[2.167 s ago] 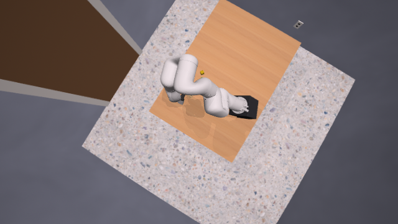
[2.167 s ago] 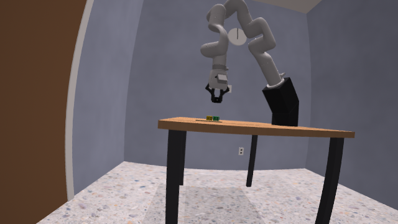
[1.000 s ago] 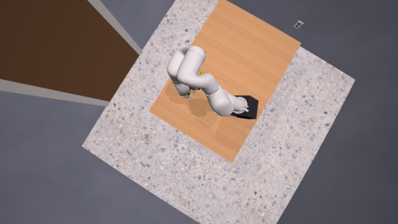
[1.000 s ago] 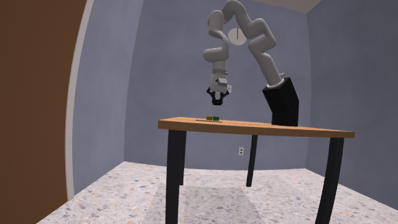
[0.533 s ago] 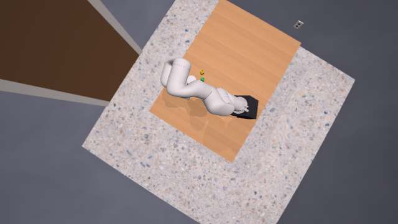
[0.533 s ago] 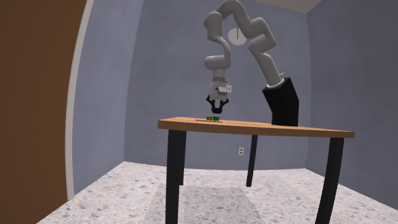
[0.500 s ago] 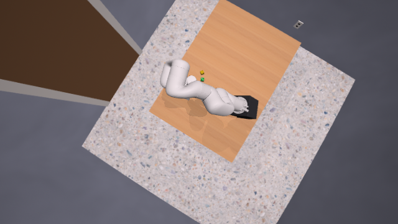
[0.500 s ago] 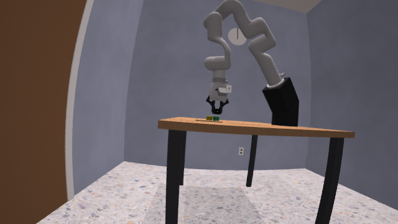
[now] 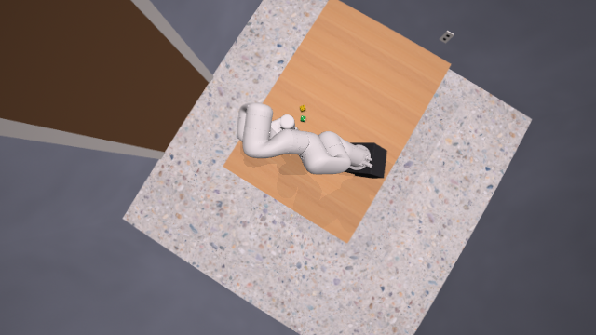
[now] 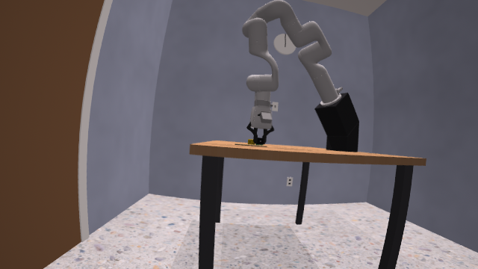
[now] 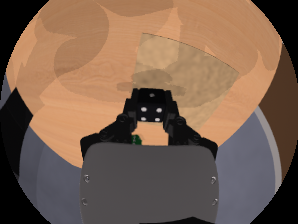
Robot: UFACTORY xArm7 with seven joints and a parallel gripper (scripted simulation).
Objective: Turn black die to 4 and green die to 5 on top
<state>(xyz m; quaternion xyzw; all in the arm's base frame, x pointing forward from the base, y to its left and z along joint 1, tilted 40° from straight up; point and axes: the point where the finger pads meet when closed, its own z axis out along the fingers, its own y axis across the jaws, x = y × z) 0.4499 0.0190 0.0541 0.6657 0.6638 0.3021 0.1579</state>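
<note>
The black die is 10 mm below my hand. Also, from my hand: yellow die (180 mm to the right, 20 mm below, 20 mm ahead); then tan mat (40 mm ahead, 30 mm below); then green die (120 mm to the right, 20 mm below, 20 mm behind).
</note>
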